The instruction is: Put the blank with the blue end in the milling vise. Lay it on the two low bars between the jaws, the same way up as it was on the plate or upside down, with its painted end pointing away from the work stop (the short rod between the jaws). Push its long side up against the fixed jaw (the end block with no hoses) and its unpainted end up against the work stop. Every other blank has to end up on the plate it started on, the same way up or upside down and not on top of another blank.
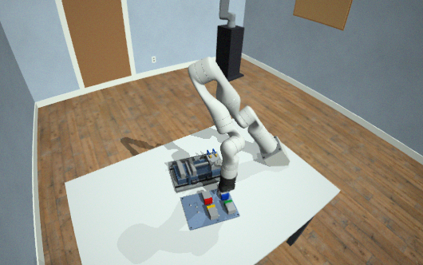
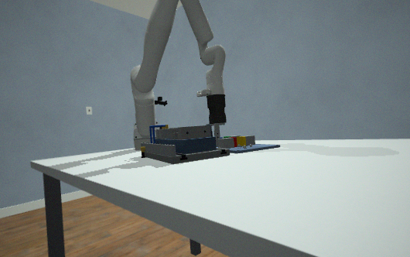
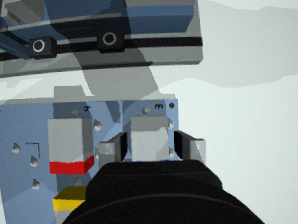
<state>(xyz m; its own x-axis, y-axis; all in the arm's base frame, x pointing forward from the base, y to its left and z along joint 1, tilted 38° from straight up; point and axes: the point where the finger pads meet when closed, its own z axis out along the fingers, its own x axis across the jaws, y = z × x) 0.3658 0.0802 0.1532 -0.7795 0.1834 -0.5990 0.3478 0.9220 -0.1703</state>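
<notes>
Right now my hand is 3 cm above the blue-ended blank. Also, from my hand: red-ended blank: 8 cm ahead, 3 cm to the right, 3 cm below; blue plate: 10 cm ahead, 5 cm below, 1 cm to the left; green-ended blank: 8 cm to the left, 4 cm ahead, 3 cm below.
</notes>
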